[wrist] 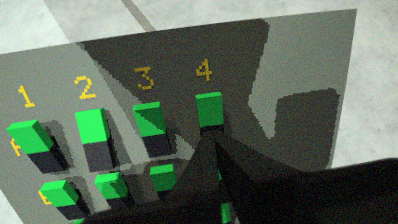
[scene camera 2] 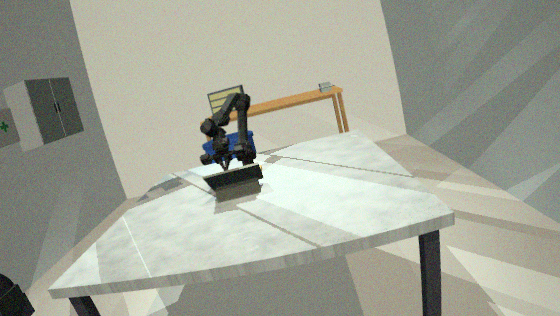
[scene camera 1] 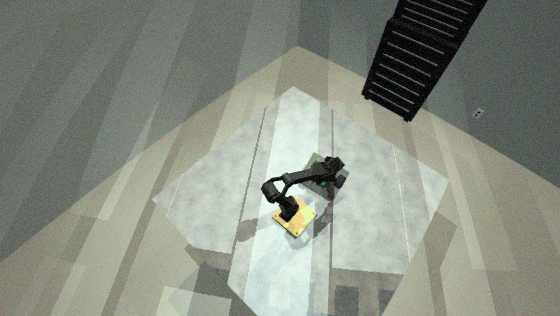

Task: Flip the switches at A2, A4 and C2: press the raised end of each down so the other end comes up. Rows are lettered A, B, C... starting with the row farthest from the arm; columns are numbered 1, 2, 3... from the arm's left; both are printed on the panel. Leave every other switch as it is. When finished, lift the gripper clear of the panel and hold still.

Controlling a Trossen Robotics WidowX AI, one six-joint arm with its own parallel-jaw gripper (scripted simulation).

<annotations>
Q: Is my gripper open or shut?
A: Shut.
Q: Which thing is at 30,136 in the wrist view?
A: A rocker switch.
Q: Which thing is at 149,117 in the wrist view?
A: A rocker switch.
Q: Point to a rocker switch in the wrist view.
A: At 209,106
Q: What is my gripper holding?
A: Nothing.
</annotations>
